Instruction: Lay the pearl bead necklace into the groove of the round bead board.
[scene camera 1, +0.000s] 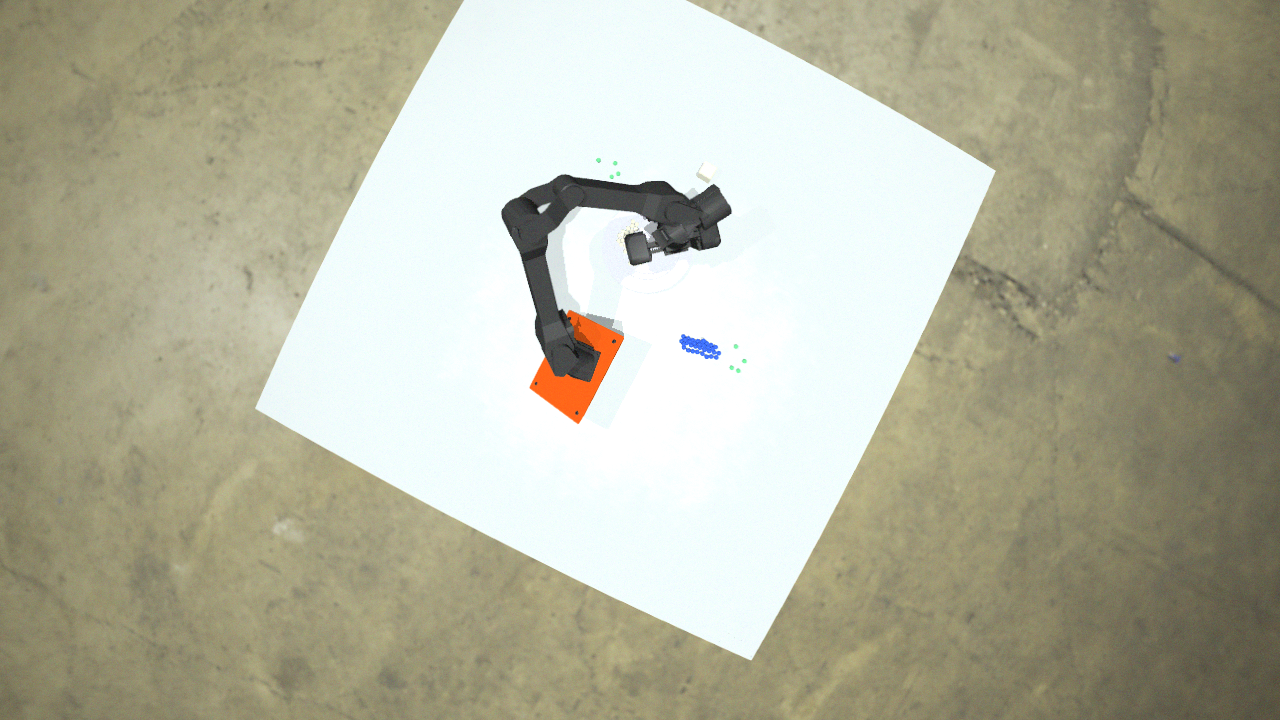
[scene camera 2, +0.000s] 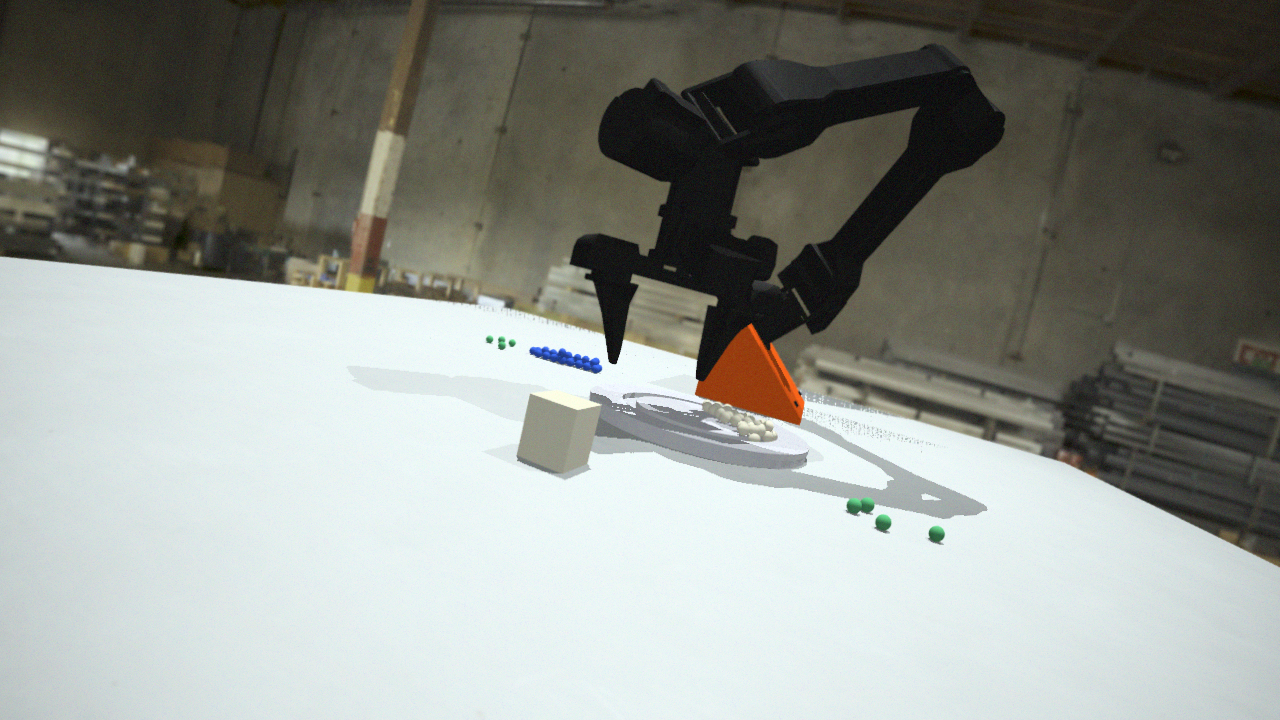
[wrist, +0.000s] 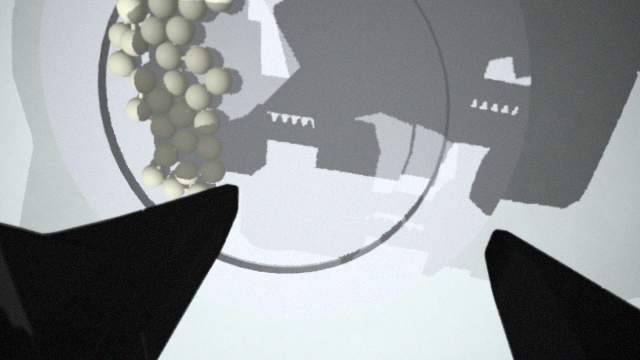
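There's a cream cube (scene camera 2: 558, 429), though in the wrist view the cube is out of frame. You'd also see a round bead board (scene camera 2: 684, 414), with the board (scene camera 1: 659, 261) showing there too, and the board (wrist: 315, 130) as well. As for the gripper (scene camera 2: 657, 372), it's open and holds nothing, and you can find the gripper (scene camera 1: 669, 248) there and the gripper (wrist: 363, 219) too.
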